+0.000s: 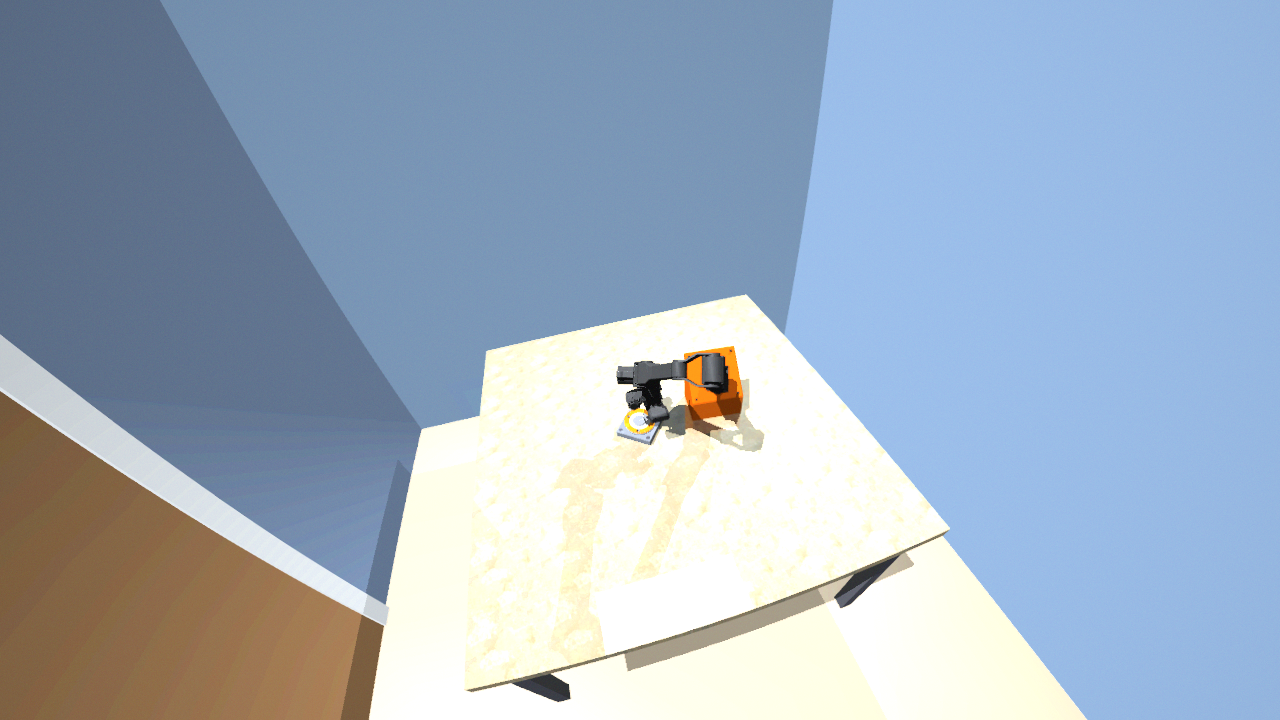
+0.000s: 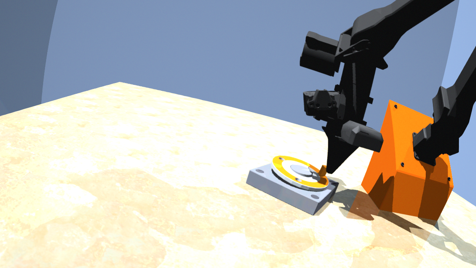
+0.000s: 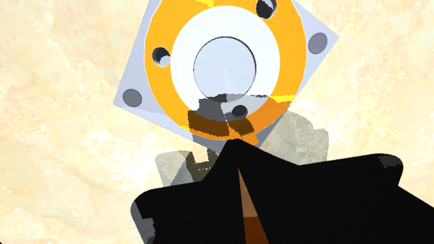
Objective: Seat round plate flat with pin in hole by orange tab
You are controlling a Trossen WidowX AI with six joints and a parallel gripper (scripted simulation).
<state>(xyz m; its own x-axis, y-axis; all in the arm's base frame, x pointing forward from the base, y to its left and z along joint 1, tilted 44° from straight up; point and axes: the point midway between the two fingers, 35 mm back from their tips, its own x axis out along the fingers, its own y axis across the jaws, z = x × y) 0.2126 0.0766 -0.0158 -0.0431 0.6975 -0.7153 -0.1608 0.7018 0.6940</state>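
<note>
The grey square base is 5 cm ahead of my gripper tip, 2 cm below it and 1 cm to the left of it. From my gripper tip the other things lie so: plate: 3 cm ahead.
</note>
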